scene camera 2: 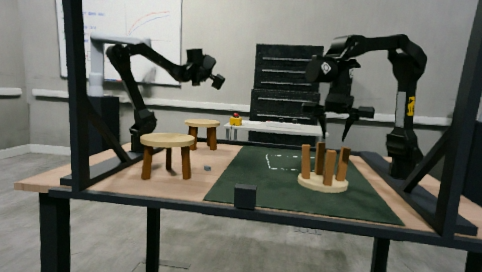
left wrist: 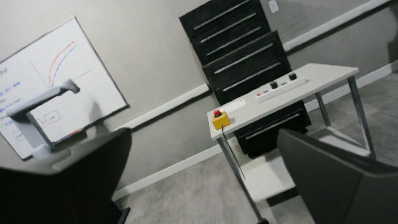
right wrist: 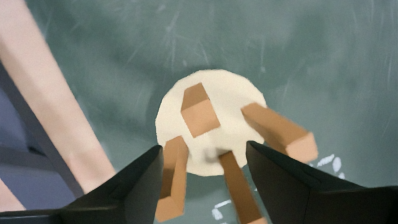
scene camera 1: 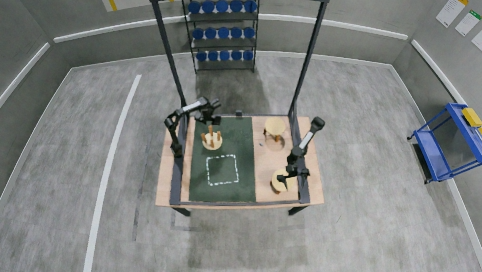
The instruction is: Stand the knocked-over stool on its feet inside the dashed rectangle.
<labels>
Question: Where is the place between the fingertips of the right gripper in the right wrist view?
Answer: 204, 150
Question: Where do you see a stool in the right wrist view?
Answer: At 224, 111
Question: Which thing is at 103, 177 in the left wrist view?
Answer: The left gripper.
</labels>
